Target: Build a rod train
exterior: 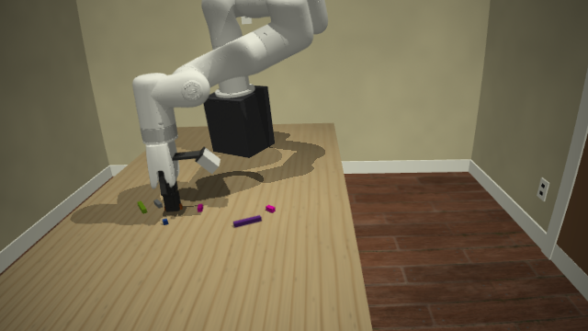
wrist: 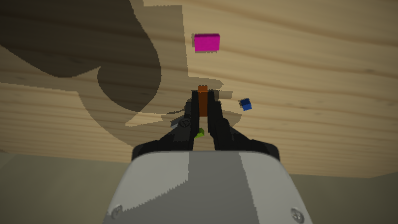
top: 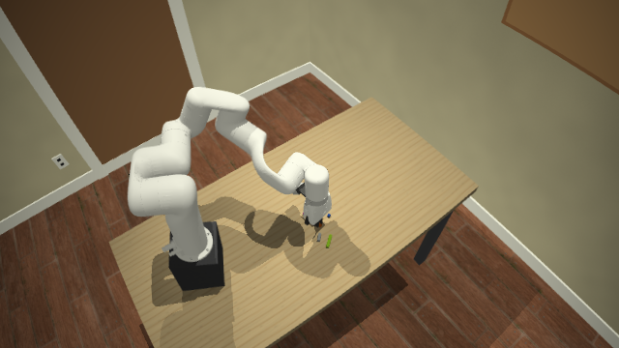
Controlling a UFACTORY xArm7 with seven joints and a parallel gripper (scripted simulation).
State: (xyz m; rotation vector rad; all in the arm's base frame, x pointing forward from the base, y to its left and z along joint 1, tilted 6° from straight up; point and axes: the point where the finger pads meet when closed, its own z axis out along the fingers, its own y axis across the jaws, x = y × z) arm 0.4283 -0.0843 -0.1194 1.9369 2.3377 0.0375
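Now: the small blue rod 6 cm ahead of my hand and 2 cm below it. Also, from my hand: grey rod (3 cm behind, 5 cm to the right, 2 cm below); orange rod (2 cm below); lime rod (1 cm behind, 8 cm to the right, 2 cm below).
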